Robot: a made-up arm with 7 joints.
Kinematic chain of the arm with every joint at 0, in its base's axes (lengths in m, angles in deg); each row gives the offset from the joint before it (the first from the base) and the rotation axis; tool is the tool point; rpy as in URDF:
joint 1: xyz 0 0 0.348 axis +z
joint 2: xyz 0 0 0 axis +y
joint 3: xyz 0 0 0.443 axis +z
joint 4: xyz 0.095 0 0 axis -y
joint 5: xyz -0.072 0 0.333 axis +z
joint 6: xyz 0 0 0 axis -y
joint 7: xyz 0.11 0 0 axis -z
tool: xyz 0 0 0 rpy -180 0 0
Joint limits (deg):
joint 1: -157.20..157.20
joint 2: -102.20..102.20
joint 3: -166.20..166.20
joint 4: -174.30..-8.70
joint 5: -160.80..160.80
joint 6: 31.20..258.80
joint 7: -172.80..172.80
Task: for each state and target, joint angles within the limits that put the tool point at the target. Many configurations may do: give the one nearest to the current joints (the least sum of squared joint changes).
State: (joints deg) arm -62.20 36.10 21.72 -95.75 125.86 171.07 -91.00
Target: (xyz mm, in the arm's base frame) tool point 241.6 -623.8 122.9
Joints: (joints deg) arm -71.15 67.20 14.31 -80.01 119.52 158.59 -91.00
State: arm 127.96 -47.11 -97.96 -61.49 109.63 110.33 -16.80
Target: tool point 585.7 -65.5 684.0
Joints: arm 110.51 -35.98 -86.26 -98.11 116.31 122.18 -16.80
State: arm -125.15 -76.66 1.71 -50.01 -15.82 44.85 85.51
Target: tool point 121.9 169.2 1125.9
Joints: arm -125.62 -48.03 2.65 -56.06 -15.56 47.90 85.51
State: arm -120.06 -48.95 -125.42 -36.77 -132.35 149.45 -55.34
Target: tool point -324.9 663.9 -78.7
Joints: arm -83.97 -102.20 -143.93 -43.96 -132.71 124.34 -55.34
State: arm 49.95 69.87 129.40 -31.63 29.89 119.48 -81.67
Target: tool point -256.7 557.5 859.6
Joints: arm 69.51 63.17 123.60 -81.04 33.47 112.71 -81.67
